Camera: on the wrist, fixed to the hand. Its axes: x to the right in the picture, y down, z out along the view.
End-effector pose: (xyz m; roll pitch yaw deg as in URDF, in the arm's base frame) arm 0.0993 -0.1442 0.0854 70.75 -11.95 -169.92
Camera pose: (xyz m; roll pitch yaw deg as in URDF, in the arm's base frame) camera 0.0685 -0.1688 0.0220 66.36 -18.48 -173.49
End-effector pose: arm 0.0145 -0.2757 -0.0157 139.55 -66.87 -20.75
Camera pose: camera 0.0538 -0.2143 0.0005 150.34 -65.04 -38.38
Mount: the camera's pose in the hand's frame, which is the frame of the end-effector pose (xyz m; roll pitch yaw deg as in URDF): 0.0208 -0.0591 -0.0406 -5.57 -5.36 5.09
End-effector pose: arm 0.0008 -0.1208 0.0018 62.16 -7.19 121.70
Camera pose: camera -0.0218 -0.1000 -0.0663 57.28 -14.18 119.26
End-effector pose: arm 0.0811 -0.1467 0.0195 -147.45 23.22 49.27
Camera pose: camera 0.0894 -0.0942 0.0720 -153.51 30.47 47.66
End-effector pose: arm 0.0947 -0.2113 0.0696 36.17 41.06 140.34
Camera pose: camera 0.1320 -0.2114 0.0049 31.52 33.73 141.45
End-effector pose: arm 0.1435 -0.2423 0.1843 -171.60 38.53 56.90
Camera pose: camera 0.1250 -0.1745 0.2095 179.13 44.44 50.97
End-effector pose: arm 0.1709 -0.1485 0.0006 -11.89 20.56 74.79
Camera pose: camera 0.2373 -0.1564 -0.0325 -15.22 16.24 81.11
